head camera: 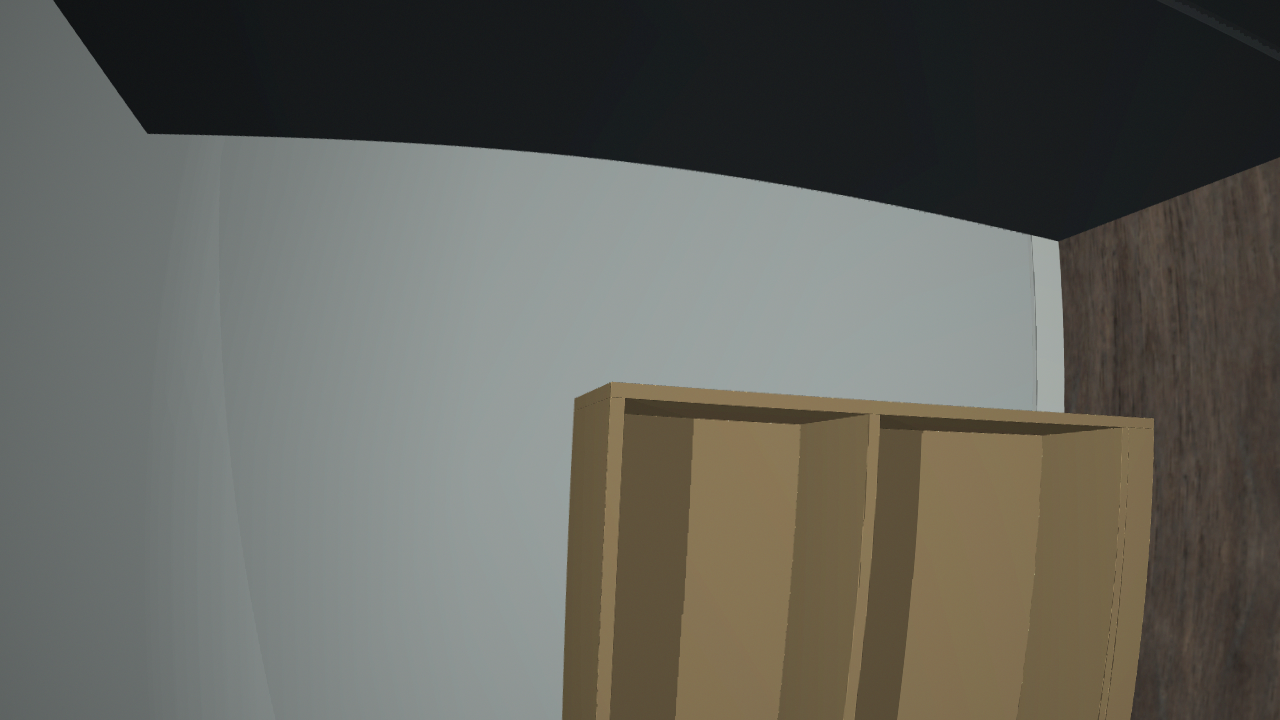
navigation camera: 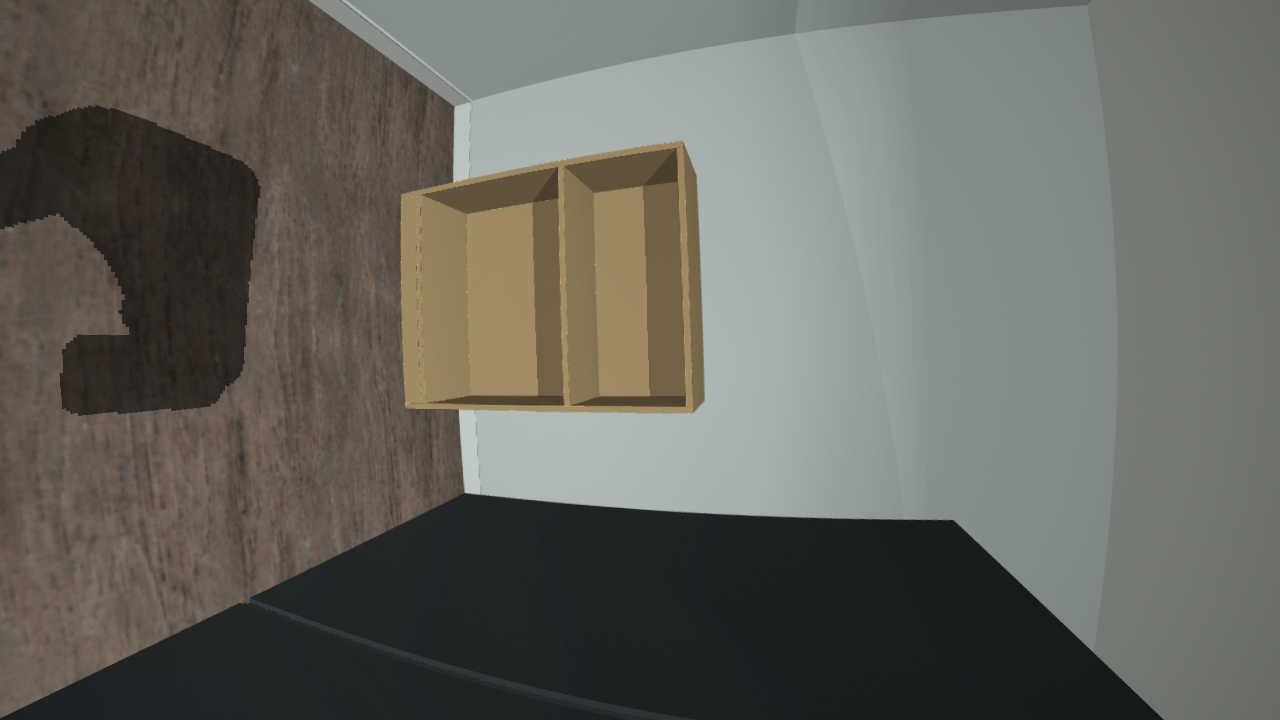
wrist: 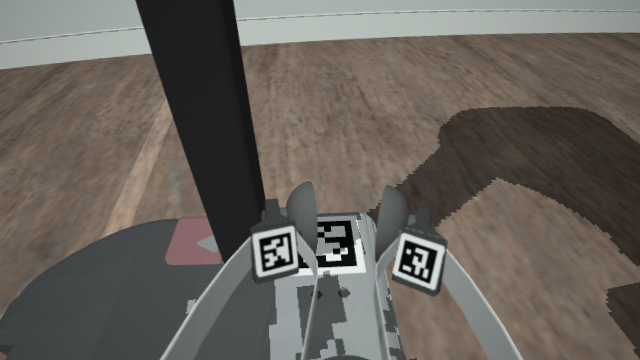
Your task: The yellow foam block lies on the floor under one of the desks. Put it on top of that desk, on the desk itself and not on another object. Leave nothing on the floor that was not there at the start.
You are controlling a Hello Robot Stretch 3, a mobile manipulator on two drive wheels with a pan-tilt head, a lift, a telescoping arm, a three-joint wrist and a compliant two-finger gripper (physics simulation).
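Places are measured from the robot's base along level axes (x ahead, y left, z up), in millimetres.
Pixels of known places: gripper, fingertip midpoint: point(wrist: 346, 209).
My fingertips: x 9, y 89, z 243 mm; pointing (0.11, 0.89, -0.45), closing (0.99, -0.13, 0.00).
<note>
Behind a point stands the place of what it marks.
My gripper point(wrist: 346, 209) @(x 9, y 89, z 243 mm) is open in the wrist view, its two grey fingertips apart with no object between them. Behind and below the fingers show the robot's own base point(wrist: 125, 290) @(x -155, y 92, z 160 mm) and its dark mast point(wrist: 200, 110) @(x -68, y 116, z 294 mm). The yellow foam block does not show in the head, navigation or wrist view. No desk can be made out in these views.
A light wooden shelf unit point(head camera: 872, 537) @(x 1260, y 182, z 658 mm) point(navigation camera: 563, 286) @(x 1242, y 370, z 669 mm) stands against the pale wall point(head camera: 402, 313) @(x 1608, y -109, z 1353 mm) point(navigation camera: 805, 268) @(x 1550, y 456, z 1418 mm). A large dark cabinet or panel point(head camera: 626, 80) @(x 1280, y -442, z 1073 mm) point(navigation camera: 671, 608) @(x 1022, y -468, z 1049 mm) stands beside it. Brown wooden floor point(head camera: 1208, 358) @(x 1132, y -132, z 0 mm) point(navigation camera: 340, 358) @(x 998, y 146, z 0 mm) point(wrist: 325, 100) @(x 31, y 696, z 0 mm) carries a dark shadow.
</note>
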